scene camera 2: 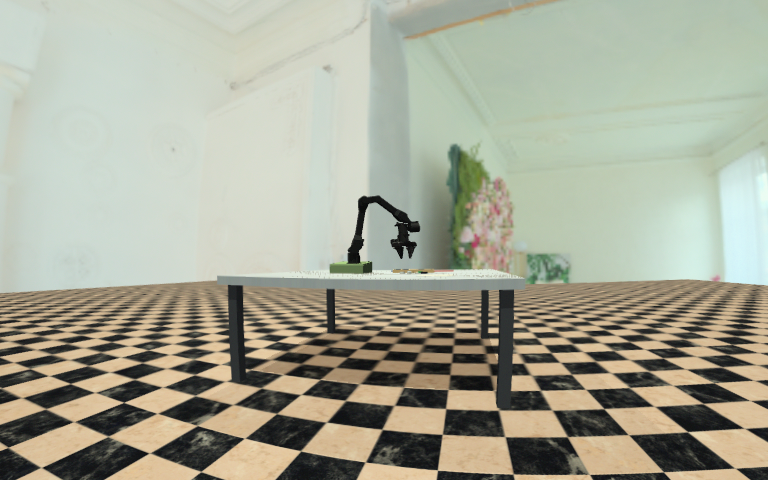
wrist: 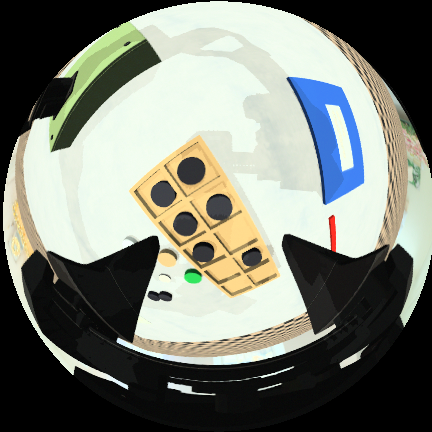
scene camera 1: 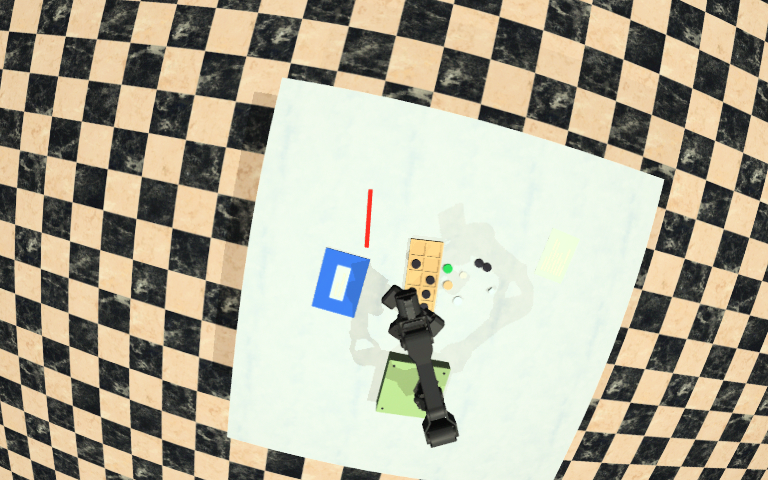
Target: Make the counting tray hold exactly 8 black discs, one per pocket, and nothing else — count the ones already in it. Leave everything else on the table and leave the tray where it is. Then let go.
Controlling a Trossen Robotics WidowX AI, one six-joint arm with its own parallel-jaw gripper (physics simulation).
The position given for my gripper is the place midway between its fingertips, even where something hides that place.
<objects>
My gripper [wrist: 221,241] is open and holds nothing. Also in view: a tan counting tray [scene camera 1: 429,252].
</objects>
